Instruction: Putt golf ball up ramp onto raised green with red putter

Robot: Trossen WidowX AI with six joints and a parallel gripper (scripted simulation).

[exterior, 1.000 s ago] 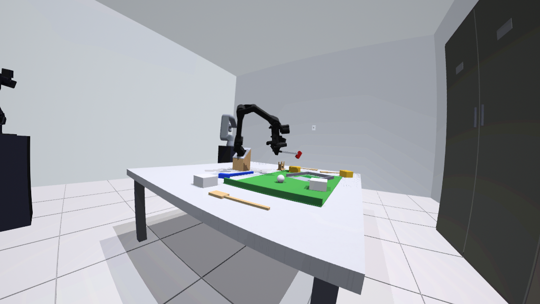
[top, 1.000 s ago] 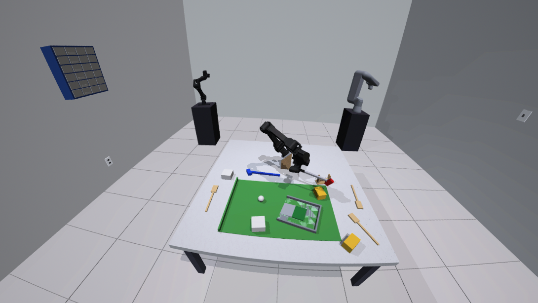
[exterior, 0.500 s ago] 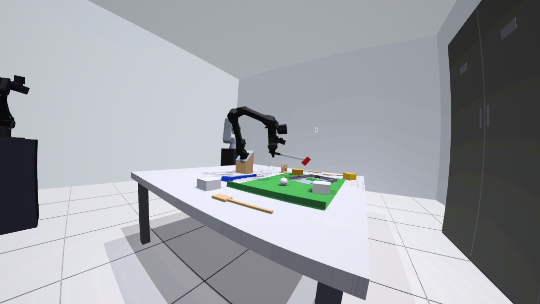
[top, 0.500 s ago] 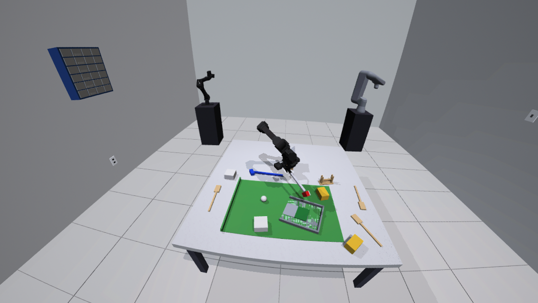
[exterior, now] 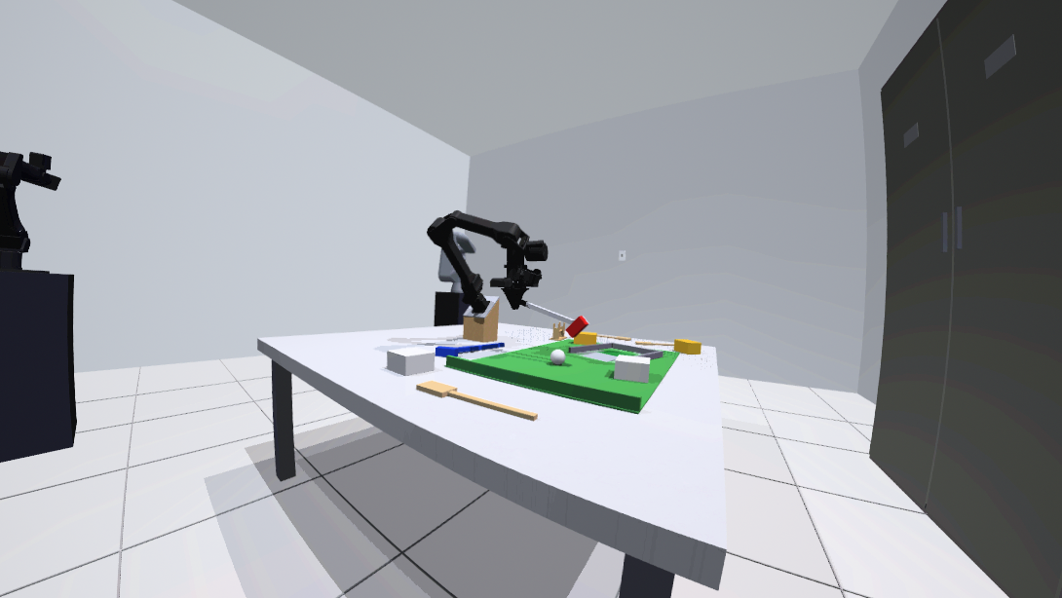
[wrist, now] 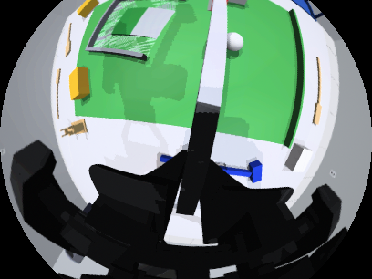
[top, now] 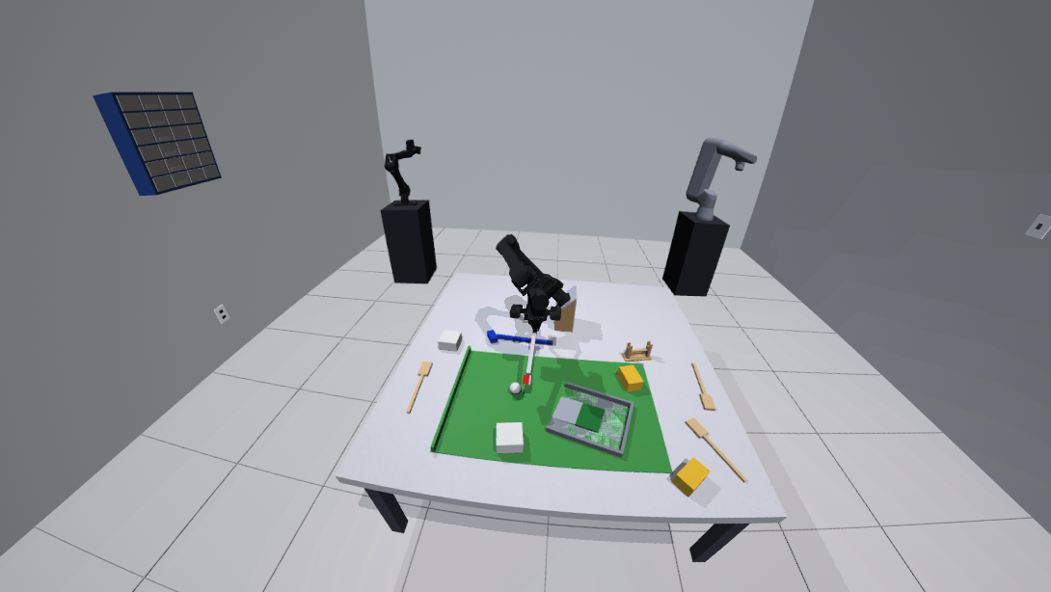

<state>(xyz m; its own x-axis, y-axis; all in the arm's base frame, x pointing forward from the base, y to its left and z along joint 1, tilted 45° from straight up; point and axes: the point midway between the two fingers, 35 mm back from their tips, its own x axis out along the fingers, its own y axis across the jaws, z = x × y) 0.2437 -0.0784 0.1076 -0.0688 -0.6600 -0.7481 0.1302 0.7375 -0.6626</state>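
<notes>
Right now my gripper tip is 130 mm above the blue putter, 110 mm past it and 70 mm to the left of it. The rest, counted from my gripper tip: white golf ball 190 mm ahead, 120 mm below, 70 mm to the right; then green mat 230 mm ahead, 140 mm below, 60 mm to the left; then grey-walled frame 300 mm ahead, 210 mm to the left, 140 mm below.
</notes>
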